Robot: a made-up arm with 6 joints.
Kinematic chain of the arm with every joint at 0, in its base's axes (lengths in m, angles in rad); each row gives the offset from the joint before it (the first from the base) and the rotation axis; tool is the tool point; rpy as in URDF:
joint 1: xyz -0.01 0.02 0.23 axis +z
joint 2: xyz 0.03 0 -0.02 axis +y
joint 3: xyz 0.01 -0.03 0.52 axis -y
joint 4: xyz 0.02 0 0 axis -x
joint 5: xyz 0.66 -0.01 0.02 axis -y
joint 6: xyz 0 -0.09 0.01 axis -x
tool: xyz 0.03 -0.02 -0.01 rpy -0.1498 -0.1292 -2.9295
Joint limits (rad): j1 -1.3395..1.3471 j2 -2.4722..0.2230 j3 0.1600..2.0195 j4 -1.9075..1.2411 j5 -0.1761..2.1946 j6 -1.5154..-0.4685
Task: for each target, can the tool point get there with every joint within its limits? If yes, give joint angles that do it. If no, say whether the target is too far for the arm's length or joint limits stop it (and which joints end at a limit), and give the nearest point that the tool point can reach.
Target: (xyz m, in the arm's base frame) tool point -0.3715 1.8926 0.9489
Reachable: no: too far | nearest point -0.2787 1.1161 0.6523 | short by 0.836 m
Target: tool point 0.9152 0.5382 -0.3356
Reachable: no: joint limits stop it (at a limit: joint 2, joint 3, joint 4, joint 6) | nearest point 0.7292 0.4340 0.5499 | short by 0.911 m
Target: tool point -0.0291 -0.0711 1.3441
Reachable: yes | joints -0.6430 -0.4335 0.6800 0.5546 1.7344 -1.2950
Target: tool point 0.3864 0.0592 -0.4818
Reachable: no: joint limits stop it (at a limit: joint 1, joint 2, joint 3, joint 5, joint 6) | nearest point 0.0124 -0.3434 -0.8662 | short by 0.671 m
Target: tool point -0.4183 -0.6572 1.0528
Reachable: yes | joints 0.8392 -1.1025 0.9987 -0.4603 1.5201 -0.7492
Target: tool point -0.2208 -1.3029 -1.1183
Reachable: no: too far | nearest point -0.1455 -0.8304 -0.6543 | short by 0.667 m
